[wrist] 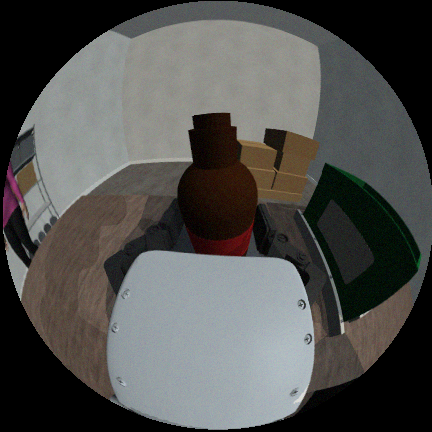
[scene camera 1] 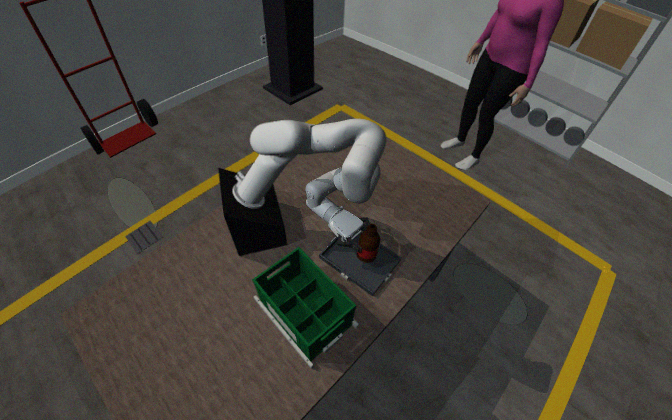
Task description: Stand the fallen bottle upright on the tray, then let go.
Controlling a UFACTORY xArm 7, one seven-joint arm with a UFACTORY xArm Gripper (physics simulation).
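Frame: origin at the arm's base, x right, y ahead, z up, level; centimetres.
Seen in the pictures: gripper, fingertip midpoint: (wrist: 218, 211) (scene camera 1: 369, 244); arm's base at its link origin: (scene camera 1: 248, 195).
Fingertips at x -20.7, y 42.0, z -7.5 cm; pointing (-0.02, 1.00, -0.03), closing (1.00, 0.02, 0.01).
Observation:
Offsets run from my fingertips to a thing's top centre. "spot": to the spot under its first point.
The brown bottle @(dx -0.1, dy -0.2, dz +9.2 cm) (scene camera 1: 370, 239) (wrist: 218, 200) with a red label stands upright, neck up, over the dark tray @(spot: dx +4.2, dy +8.6, dz -11.4 cm) (scene camera 1: 375, 281). Its base appears at the tray's surface in the scene view; whether it bears fully on the tray is hard to tell. My gripper (scene camera 1: 366, 247) (wrist: 218, 211) is shut on the bottle, with its dark fingers on either side of the body around the label. In the wrist view the white gripper housing hides the bottle's lower part and most of the tray.
A green divided crate @(dx +30.9, dy -0.4, dz +5.6 cm) (scene camera 1: 318, 348) (wrist: 390, 260) stands beside the tray, towards the front left in the scene view. The black robot base (scene camera 1: 255, 230) is left of the tray. A person (scene camera 1: 520, 45) stands at the back right near a shelf rack.

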